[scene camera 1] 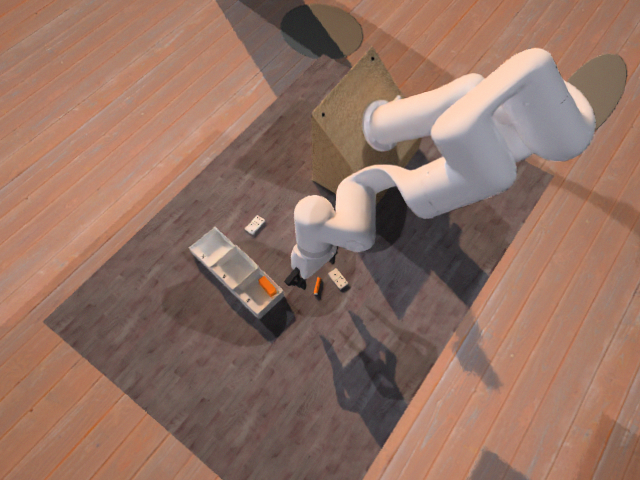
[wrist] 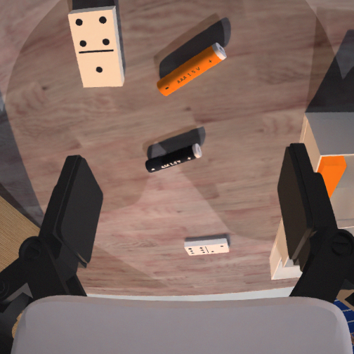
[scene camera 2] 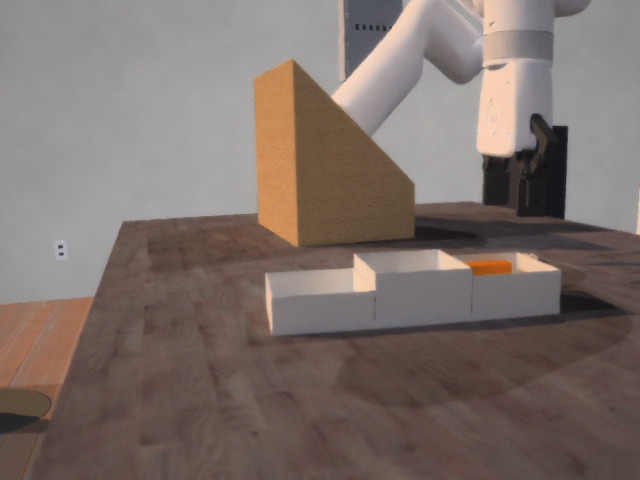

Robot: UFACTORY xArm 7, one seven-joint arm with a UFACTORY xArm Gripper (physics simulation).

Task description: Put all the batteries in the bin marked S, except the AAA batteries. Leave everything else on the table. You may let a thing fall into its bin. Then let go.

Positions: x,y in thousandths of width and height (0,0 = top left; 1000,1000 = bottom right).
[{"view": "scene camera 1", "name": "my gripper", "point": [493,568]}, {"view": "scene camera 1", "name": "three joined white bins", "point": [355,547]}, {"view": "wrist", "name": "my gripper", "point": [521,479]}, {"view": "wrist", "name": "black AAA battery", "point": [547,428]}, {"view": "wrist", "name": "white domino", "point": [270,106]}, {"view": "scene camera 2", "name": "my gripper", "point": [799,439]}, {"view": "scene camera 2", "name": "three joined white bins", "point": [662,599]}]
